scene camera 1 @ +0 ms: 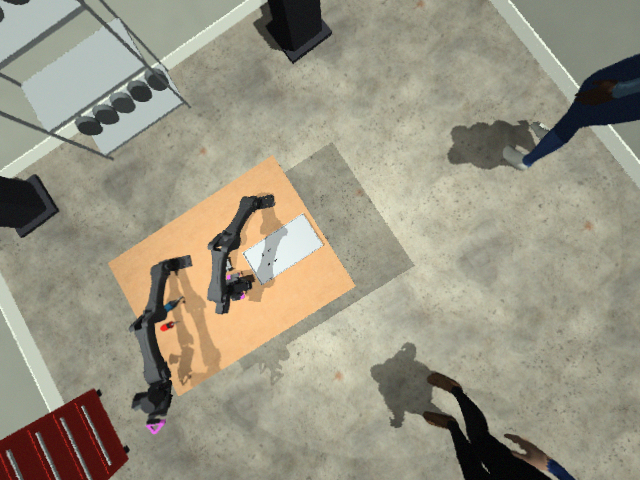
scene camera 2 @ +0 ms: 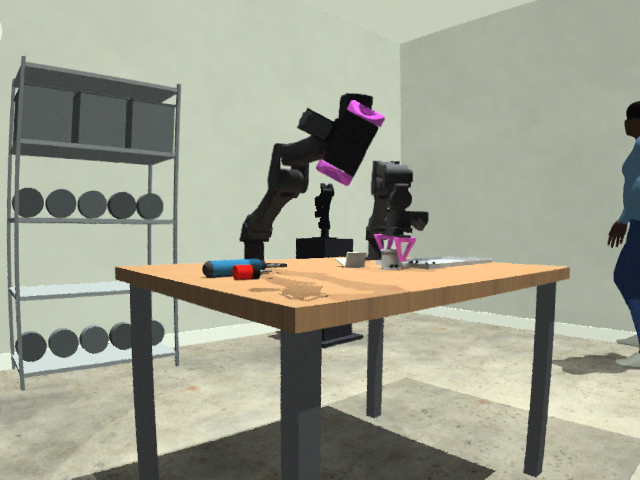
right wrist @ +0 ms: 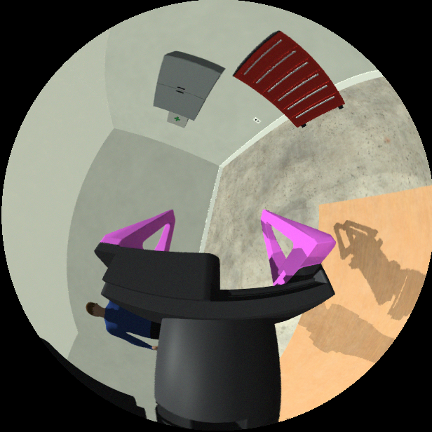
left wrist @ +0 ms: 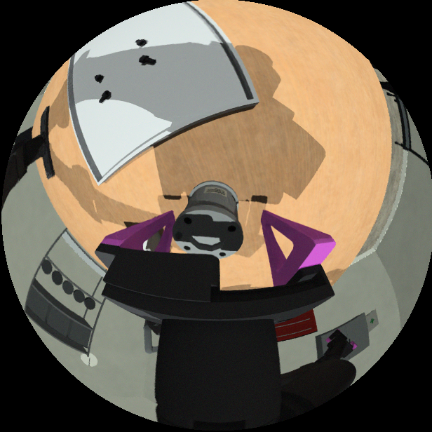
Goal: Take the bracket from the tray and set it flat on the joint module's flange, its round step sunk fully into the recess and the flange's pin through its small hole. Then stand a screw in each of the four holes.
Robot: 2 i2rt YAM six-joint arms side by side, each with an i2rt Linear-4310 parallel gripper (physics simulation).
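Places are measured from the left arm's base along level axes (x ahead, y left, z up), in millimetres.
Where they show: left gripper, between the fingertips: (scene camera 2: 393, 259); right gripper, between the fingertips: (scene camera 1: 157, 422) (scene camera 2: 348, 142); left arm's base, origin of its link: (scene camera 1: 257, 203) (scene camera 2: 375, 259); right arm's base, origin of its link: (scene camera 1: 175, 264).
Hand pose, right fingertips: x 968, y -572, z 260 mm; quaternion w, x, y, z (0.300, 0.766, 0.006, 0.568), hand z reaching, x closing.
Each offset is from my right fingertips to the top centre of the thing. "pt": to the spot under its first point. Level surfaces: height alone.
The joint module {393 mm left, 538 mm back, 196 mm down} (scene camera 2: 391, 259) (left wrist: 216, 205) stands upright on the table, its flange (left wrist: 207, 231) with dark holes facing up. My left gripper (scene camera 1: 235, 287) (scene camera 2: 392, 256) (left wrist: 217, 214) is open and low, its fingers on either side of the module, with nothing gripped. The L-shaped bracket (scene camera 2: 355, 259) lies on the table outside the tray, one plate standing up; in the left wrist view a finger mostly hides it. Dark screws (left wrist: 147, 60) (left wrist: 105, 95) lie on the tray {664 mm left, 677 mm back, 244 mm down} (scene camera 1: 305, 232) (left wrist: 120, 140). My right gripper (scene camera 1: 155, 426) (scene camera 2: 349, 142) (right wrist: 217, 214) is open, empty and raised beyond the table edge.
A blue-handled tool {pt 29 mm right, 494 mm back, 222 mm down} (scene camera 1: 170, 305) (scene camera 2: 232, 267) and a red-handled one {66 mm right, 382 mm back, 226 mm down} (scene camera 1: 166, 326) (scene camera 2: 245, 271) lie on the table {260 mm down} (scene camera 1: 289, 310) near the right arm. A red tool chest (scene camera 1: 62, 434) (right wrist: 292, 80) stands on the floor beyond the right gripper. People stand around the room.
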